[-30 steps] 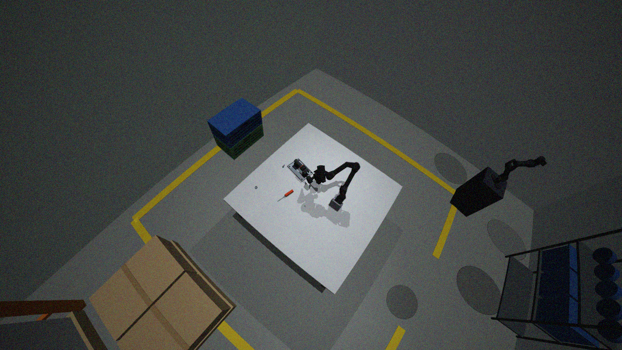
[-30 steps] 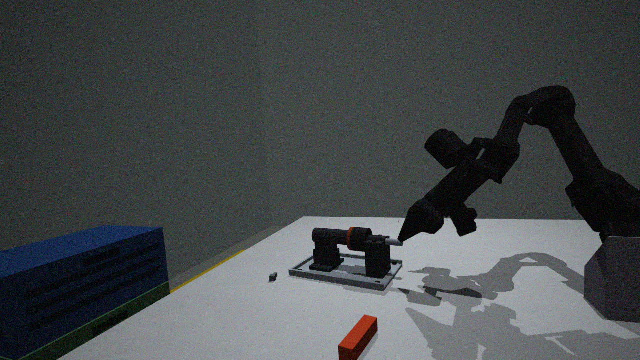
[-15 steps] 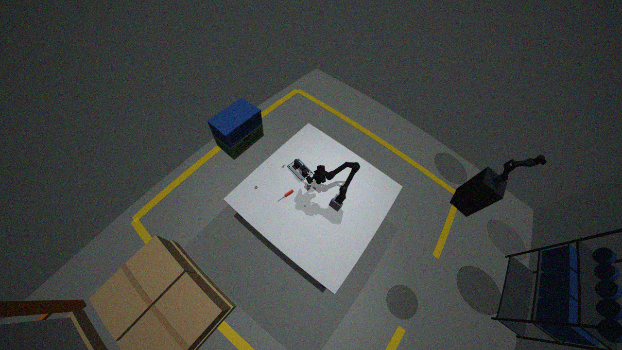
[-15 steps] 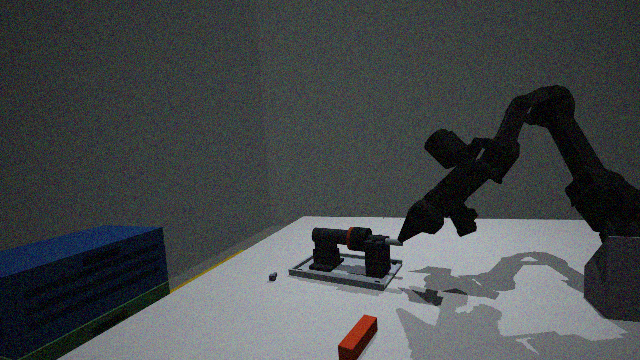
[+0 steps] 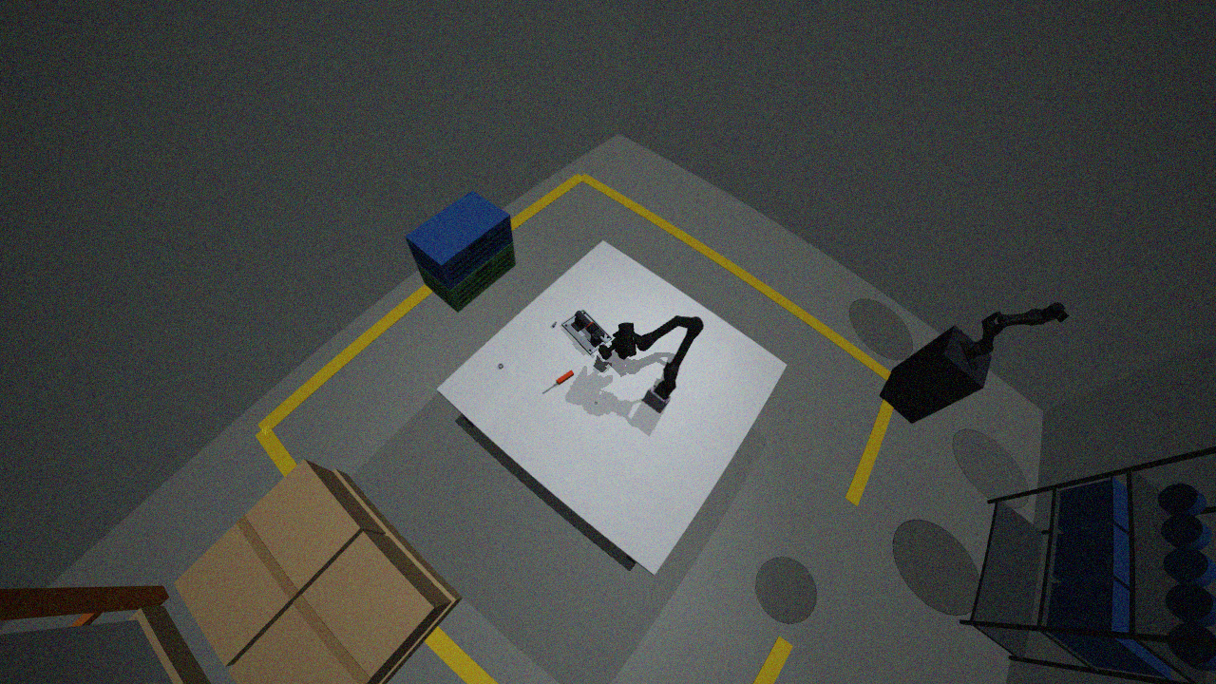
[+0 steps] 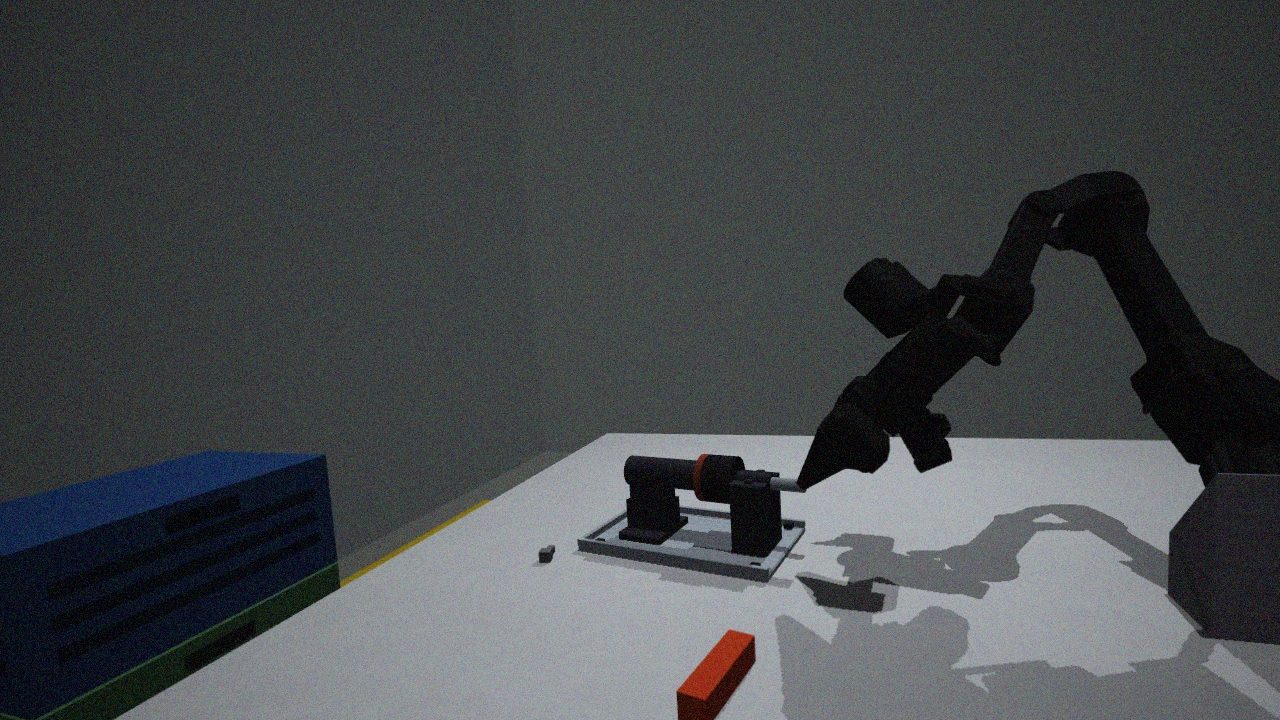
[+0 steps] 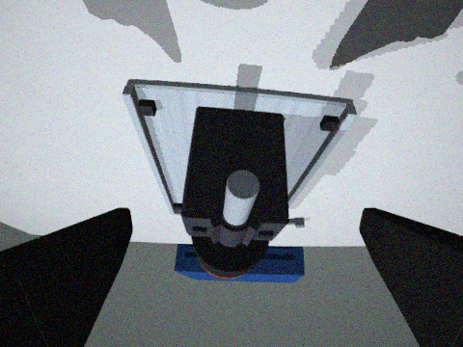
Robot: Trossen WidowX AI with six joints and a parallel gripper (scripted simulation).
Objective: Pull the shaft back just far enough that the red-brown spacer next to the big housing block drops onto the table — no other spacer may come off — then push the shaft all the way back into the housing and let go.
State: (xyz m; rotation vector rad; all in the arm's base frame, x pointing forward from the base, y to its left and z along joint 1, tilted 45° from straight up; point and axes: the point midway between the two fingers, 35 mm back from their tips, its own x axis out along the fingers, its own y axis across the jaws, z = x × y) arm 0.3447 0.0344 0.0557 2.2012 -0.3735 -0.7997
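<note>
My gripper tip is now 9 cm short of the dark collar, 1 cm to the left of it and 2 cm above it. The rest, counted from my gripper tip: red-brown spacer: 12 cm ahead, 1 cm to the right, 2 cm below; then shaft: 9 cm ahead, 1 cm to the right, 2 cm below.
</note>
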